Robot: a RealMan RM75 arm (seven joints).
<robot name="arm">
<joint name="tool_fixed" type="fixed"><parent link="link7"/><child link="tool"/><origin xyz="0 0 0" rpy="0 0 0"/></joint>
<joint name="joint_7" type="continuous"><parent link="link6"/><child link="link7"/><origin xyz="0 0 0.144" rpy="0 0 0"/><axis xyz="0 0 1"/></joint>
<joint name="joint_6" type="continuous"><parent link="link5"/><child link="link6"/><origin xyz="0 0 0" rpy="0 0 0"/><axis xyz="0 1 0"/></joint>
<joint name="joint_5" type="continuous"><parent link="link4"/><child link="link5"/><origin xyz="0 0 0.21" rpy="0 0 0"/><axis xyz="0 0 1"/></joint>
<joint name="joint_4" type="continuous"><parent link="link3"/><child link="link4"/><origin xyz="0 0 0" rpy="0 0 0"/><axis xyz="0 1 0"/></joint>
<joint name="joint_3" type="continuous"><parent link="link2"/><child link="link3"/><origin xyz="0 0 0.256" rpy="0 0 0"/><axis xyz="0 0 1"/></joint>
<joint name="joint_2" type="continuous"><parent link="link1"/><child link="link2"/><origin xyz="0 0 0" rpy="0 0 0"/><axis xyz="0 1 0"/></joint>
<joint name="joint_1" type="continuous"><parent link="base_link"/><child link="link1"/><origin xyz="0 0 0.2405" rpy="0 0 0"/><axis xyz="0 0 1"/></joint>
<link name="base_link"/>
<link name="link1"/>
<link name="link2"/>
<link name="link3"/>
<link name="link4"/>
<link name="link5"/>
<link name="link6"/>
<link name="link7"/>
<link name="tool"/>
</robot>
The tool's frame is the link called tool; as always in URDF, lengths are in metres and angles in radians. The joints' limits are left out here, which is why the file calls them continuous.
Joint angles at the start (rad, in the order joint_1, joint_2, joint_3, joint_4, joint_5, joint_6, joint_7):
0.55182 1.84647 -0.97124 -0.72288 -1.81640 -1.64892 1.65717
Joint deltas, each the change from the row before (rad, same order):
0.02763 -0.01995 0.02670 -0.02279 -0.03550 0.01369 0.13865
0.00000 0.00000 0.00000 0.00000 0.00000 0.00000 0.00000
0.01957 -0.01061 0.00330 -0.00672 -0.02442 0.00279 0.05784
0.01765 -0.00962 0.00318 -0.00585 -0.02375 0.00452 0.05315
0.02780 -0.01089 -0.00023 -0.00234 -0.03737 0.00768 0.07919
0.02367 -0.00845 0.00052 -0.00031 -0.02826 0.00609 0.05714
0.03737 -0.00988 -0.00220 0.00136 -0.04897 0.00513 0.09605
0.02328 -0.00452 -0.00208 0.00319 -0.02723 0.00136 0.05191
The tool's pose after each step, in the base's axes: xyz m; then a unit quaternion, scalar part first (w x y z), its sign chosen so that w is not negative. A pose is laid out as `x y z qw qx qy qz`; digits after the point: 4 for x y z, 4 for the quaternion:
0.2464 0.3614 0.0840 0.0817 -0.9417 0.2771 0.1724
0.2464 0.3614 0.0840 0.0817 -0.9417 0.2771 0.1724
0.2430 0.3672 0.0886 0.0826 -0.9385 0.2940 0.1610
0.2401 0.3726 0.0928 0.0853 -0.9349 0.3101 0.1503
0.2359 0.3800 0.0963 0.0870 -0.9283 0.3360 0.1334
0.2318 0.3862 0.0992 0.0897 -0.9232 0.3535 0.1214
0.2255 0.3946 0.1017 0.0915 -0.9131 0.3845 0.1007
0.2210 0.3992 0.1024 0.0918 -0.9073 0.4005 0.0892

